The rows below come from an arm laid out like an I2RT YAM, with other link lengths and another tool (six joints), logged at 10 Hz.
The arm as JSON. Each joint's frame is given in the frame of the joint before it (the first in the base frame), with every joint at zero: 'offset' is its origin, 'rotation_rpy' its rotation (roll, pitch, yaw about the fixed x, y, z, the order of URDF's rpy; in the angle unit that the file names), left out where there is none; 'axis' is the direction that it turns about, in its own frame. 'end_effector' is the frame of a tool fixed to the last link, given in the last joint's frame.
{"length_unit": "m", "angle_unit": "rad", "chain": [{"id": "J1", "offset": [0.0, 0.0, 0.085], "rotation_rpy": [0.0, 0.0, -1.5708], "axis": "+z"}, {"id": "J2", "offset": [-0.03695, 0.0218, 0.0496], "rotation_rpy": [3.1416, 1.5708, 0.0], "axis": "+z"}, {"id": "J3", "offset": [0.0, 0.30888, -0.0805], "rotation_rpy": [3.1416, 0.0, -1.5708], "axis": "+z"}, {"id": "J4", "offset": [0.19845, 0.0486, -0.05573], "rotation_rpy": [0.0, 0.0, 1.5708], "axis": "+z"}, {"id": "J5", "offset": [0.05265, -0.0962, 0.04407], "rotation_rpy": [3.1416, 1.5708, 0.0], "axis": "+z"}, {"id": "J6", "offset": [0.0, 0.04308, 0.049], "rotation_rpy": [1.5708, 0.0, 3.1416], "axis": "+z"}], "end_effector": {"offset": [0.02, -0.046, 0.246], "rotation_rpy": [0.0, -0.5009, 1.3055]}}
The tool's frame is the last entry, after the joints.
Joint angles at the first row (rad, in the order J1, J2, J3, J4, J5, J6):
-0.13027 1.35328 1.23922 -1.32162 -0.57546 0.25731
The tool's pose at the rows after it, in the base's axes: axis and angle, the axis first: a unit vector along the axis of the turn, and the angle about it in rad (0 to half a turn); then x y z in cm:
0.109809, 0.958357, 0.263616, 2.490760, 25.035, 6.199, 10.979
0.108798, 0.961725, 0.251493, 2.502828, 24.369, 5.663, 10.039
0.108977, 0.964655, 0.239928, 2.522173, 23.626, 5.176, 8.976
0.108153, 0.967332, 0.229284, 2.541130, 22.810, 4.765, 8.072
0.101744, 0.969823, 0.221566, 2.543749, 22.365, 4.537, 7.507
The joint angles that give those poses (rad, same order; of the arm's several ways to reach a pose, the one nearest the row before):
-0.13026 1.32239 1.20412 -1.31589 -0.55447 0.25503
-0.13026 1.31513 1.17321 -1.30557 -0.53082 0.25351
-0.12990 1.31398 1.14118 -1.29493 -0.50870 0.25310
-0.12760 1.31055 1.11333 -1.28958 -0.48772 0.25311
-0.11769 1.29875 1.08818 -1.27662 -0.46941 0.25348

